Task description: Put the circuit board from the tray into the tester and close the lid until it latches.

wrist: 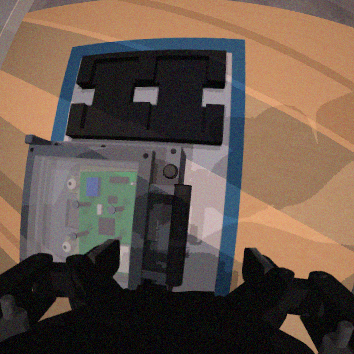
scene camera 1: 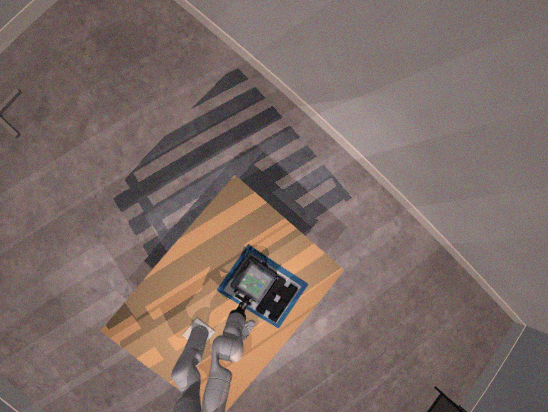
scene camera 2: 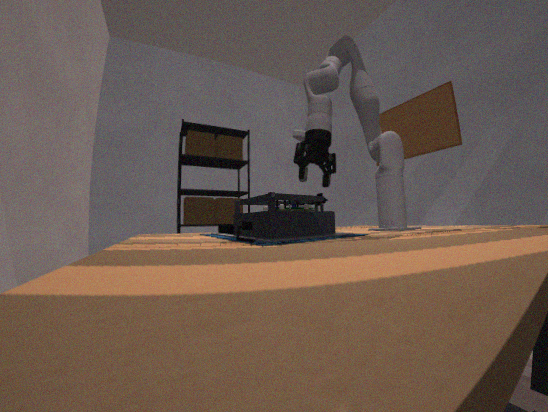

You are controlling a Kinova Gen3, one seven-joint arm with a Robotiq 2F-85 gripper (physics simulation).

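Where they show: gripper, between the fingertips: [wrist: 180,257] [scene camera 1: 241,304] [scene camera 2: 314,184]; arm's base, origin of its link: [scene camera 1: 199,333] [scene camera 2: 392,227].
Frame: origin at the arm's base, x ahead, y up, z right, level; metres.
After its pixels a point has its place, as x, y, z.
Note:
The tester [scene camera 1: 256,281] [scene camera 2: 285,224] is a dark grey box with its flat clear lid lying down over it. The green circuit board [scene camera 1: 251,285] [wrist: 107,210] lies inside the tester, seen through the lid [wrist: 55,200] @[0.434, 0.089, 0.113]. A dark handle bar [wrist: 180,235] @[0.302, 0.090, 0.091] runs along the lid's edge, beside a round knob [wrist: 170,171] @[0.319, 0.057, 0.150]. Whether the lid is latched cannot be told. The black tray [scene camera 1: 276,300] @[0.358, -0.002, 0.268] [wrist: 145,120] @[0.361, 0.020, 0.219] beside the tester holds no board. My gripper [scene camera 1: 243,303] @[0.297, 0.131, 0.083] [scene camera 2: 314,182] @[0.297, 0.131, 0.083] [wrist: 180,257] @[0.297, 0.131, 0.083] is open and empty, above the handle side of the tester.
Tester and tray stand on a blue-edged mat [scene camera 1: 292,280] @[0.498, -0.002, 0.288] [wrist: 235,150] @[0.244, -0.006, 0.186] on the wooden table [scene camera 1: 210,225] @[0.528, -0.007, -0.253] [scene camera 2: 200,300] @[0.705, -0.008, -0.208]. The arm's base [scene camera 2: 391,200] @[0.040, 0.089, -0.017] stands on the table behind the tester. A shelf rack [scene camera 2: 180,175] with boxes stands in the background, off the table.

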